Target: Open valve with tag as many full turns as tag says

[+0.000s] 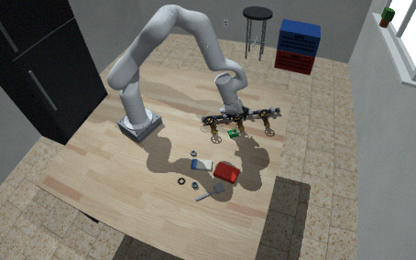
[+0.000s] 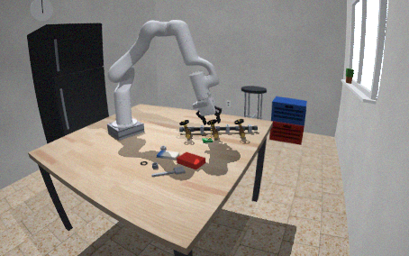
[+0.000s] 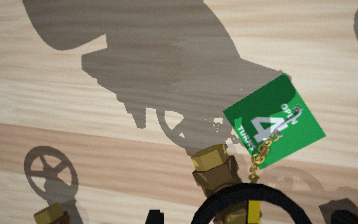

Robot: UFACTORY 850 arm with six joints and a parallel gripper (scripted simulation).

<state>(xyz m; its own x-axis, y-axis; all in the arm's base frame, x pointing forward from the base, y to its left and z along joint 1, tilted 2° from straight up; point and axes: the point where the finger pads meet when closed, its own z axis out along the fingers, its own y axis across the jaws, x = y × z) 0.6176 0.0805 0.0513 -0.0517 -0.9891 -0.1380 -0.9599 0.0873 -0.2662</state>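
Now: hand 10 cm above the green tag, 5 cm to the left of it and 3 cm past it. The rest, counted from my hand: grey scraper: 44 cm to the right, 10 cm below, 6 cm behind; then red box: 33 cm to the right, 9 cm below, 1 cm behind; then white block: 30 cm to the right, 15 cm behind, 10 cm below.
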